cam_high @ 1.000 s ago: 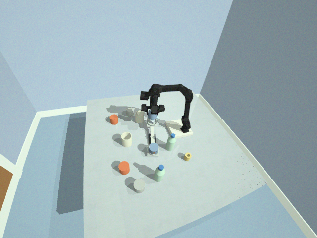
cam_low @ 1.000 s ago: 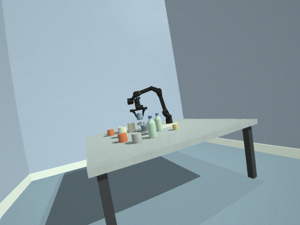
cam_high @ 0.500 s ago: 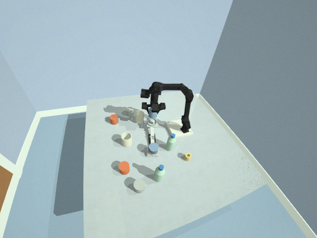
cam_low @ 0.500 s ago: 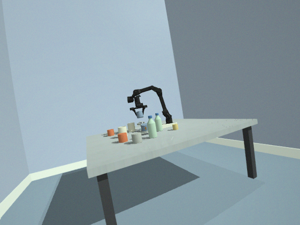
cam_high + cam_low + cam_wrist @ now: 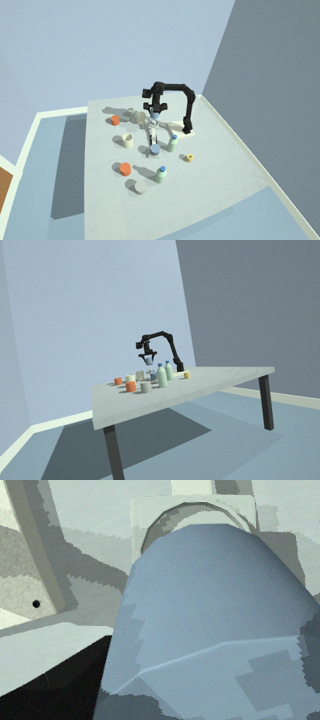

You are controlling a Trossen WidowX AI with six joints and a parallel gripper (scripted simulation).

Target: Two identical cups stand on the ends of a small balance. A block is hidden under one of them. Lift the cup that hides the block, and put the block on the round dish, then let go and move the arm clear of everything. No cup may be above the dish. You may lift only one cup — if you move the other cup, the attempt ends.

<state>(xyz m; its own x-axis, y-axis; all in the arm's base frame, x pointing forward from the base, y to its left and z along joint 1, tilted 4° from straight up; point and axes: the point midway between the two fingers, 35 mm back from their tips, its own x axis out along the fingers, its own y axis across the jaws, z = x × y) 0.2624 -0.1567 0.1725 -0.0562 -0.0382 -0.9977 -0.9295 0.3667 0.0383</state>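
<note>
The balance lies 13 cm to the left of my gripper tip, 13 cm below it and 5 cm ahead of it.
</note>
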